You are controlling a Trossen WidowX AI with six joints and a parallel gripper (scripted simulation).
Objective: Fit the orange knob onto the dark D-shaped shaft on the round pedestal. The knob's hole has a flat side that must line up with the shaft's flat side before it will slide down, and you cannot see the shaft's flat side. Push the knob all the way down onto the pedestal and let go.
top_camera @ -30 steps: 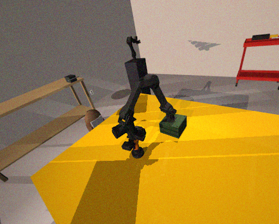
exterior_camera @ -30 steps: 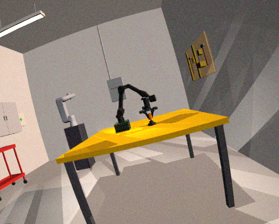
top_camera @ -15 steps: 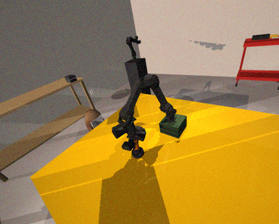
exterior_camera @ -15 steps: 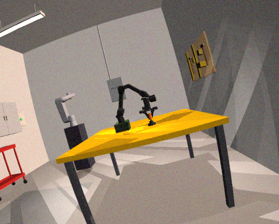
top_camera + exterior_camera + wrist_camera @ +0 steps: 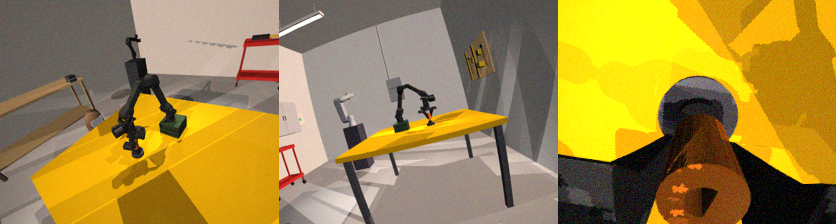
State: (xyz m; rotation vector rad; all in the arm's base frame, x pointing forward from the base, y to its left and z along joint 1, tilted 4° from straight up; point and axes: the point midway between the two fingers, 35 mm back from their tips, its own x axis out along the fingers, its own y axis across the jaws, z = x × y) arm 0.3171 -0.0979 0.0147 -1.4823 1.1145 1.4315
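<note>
My gripper tip is 20 mm below the orange knob. The rest, counted from my gripper tip: pedestal (40 mm below).
</note>
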